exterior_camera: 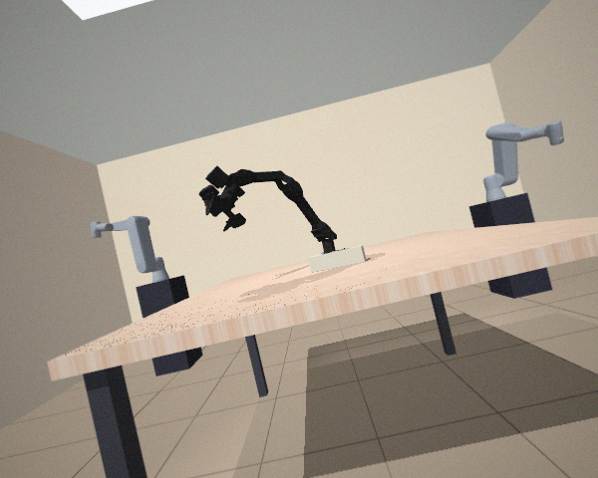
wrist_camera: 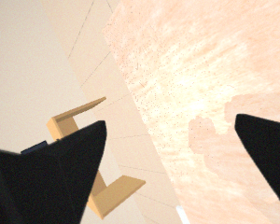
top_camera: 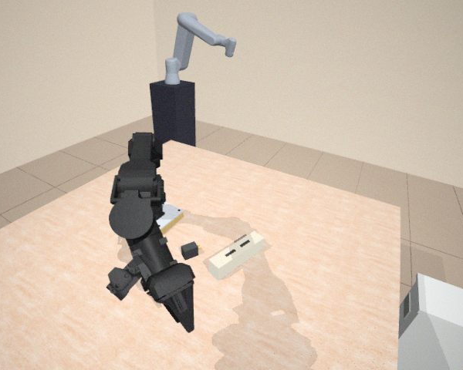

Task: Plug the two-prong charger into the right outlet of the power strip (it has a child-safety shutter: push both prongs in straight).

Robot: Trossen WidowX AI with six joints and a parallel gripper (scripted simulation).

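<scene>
My gripper tip is 22 cm past the two-prong charger, 33 cm to the right of it and 23 cm above it.
</scene>
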